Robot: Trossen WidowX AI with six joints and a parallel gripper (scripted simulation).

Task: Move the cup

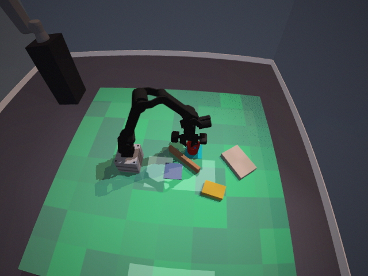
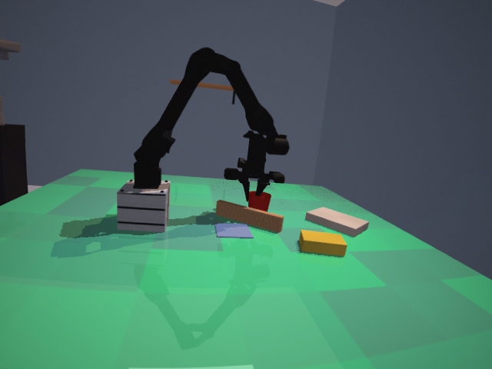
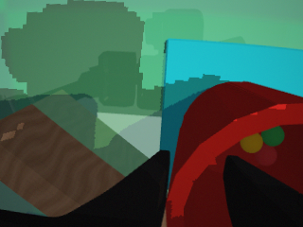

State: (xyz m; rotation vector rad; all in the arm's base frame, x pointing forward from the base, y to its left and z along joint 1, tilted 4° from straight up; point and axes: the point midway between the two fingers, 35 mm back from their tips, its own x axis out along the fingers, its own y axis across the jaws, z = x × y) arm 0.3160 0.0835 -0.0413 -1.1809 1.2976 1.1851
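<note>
My gripper tip is now 3 cm short of the red cup and 1 cm above it. Round my gripper tip: red marble 4 cm ahead, 3 cm below, 1 cm to the right; then wooden block 7 cm to the right, 3 cm below, 2 cm behind; then teal pad 5 cm below, 3 cm ahead.
</note>
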